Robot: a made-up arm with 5 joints. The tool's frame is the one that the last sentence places. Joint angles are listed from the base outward.
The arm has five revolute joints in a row. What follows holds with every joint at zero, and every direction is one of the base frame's. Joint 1 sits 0.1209 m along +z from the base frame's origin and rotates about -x. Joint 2 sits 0.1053 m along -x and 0.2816 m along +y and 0.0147 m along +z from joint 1 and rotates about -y. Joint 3 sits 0.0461 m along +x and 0.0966 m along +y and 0.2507 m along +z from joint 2 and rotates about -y. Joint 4 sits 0.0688 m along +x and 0.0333 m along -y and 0.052 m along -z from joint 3 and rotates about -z. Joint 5 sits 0.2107 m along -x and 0.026 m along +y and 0.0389 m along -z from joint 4 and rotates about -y. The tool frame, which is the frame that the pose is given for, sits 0.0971 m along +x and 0.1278 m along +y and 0.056 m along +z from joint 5; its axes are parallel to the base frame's.
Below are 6 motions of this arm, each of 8 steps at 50 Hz.
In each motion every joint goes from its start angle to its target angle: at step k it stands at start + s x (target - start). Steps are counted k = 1, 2, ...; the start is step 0. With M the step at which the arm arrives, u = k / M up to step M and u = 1 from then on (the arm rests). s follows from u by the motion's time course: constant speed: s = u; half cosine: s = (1 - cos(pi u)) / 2; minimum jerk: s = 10 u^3 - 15 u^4 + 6 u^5.
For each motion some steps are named. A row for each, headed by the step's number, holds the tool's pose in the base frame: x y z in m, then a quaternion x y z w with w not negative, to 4 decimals.
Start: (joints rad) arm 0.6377 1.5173 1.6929 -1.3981 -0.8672
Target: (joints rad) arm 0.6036 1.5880 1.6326 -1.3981 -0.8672
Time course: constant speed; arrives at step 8
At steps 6, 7, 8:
6: -0.2653 0.3323 0.1283 -0.6354 -0.7617 -0.0660 0.1084
7: -0.2659 0.3310 0.1279 -0.6348 -0.7618 -0.0680 0.1094
8: -0.2664 0.3298 0.1276 -0.6343 -0.7620 -0.0699 0.1104

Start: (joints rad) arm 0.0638 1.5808 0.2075 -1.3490 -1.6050
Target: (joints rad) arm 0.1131 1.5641 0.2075 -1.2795 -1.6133
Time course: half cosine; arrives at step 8
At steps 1, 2, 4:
1: -0.1460 0.2236 0.0919 -0.6438 -0.0737 -0.0758 0.7579
2: -0.1458 0.2247 0.0898 -0.6430 -0.0730 -0.0750 0.7587
4: -0.1452 0.2282 0.0829 -0.6405 -0.0708 -0.0723 0.7613

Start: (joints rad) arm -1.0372 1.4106 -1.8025 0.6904 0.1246
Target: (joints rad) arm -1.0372 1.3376 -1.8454 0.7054 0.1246
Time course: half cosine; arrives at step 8
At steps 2, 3, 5, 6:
2: -0.2862 0.2301 0.6130 0.3838 0.2780 -0.2183 0.8531
3: -0.2857 0.2288 0.6137 0.3801 0.2857 -0.2142 0.8533
5: -0.2844 0.2257 0.6155 0.3709 0.3036 -0.2045 0.8535
6: -0.2838 0.2244 0.6163 0.3670 0.3112 -0.2003 0.8535

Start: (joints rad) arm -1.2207 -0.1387 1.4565 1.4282 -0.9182
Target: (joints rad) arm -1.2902 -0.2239 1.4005 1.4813 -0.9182
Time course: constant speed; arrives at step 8
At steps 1, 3, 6, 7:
1: 0.1620 -0.2368 0.7060 0.9075 0.0520 -0.3217 0.2649
3: 0.1733 -0.2411 0.6978 0.9080 0.0734 -0.3234 0.2560
6: 0.1898 -0.2464 0.6855 0.9078 0.1055 -0.3256 0.2424
7: 0.1953 -0.2479 0.6813 0.9075 0.1162 -0.3261 0.2379

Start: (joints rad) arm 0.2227 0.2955 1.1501 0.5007 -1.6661
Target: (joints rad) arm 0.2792 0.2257 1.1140 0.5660 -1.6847
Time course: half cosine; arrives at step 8
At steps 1, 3, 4, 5, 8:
1: 0.0577 0.5988 0.2324 0.1394 0.1077 -0.0163 0.9842
3: 0.0624 0.6014 0.2213 0.1408 0.1230 -0.0222 0.9821
4: 0.0658 0.6031 0.2133 0.1418 0.1336 -0.0266 0.9805
5: 0.0691 0.6047 0.2053 0.1428 0.1442 -0.0312 0.9787
8: 0.0747 0.6069 0.1922 0.1444 0.1609 -0.0391 0.9756

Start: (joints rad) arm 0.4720 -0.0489 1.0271 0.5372 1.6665
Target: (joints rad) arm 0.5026 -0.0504 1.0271 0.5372 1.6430
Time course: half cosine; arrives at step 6
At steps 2, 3, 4, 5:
2: -0.0972 0.6356 0.0039 -0.1433 -0.9665 -0.0211 0.2120
3: -0.0972 0.6347 -0.0003 -0.1442 -0.9659 -0.0178 0.2145
4: -0.0972 0.6338 -0.0045 -0.1450 -0.9652 -0.0146 0.2169
5: -0.0972 0.6331 -0.0076 -0.1457 -0.9648 -0.0122 0.2187

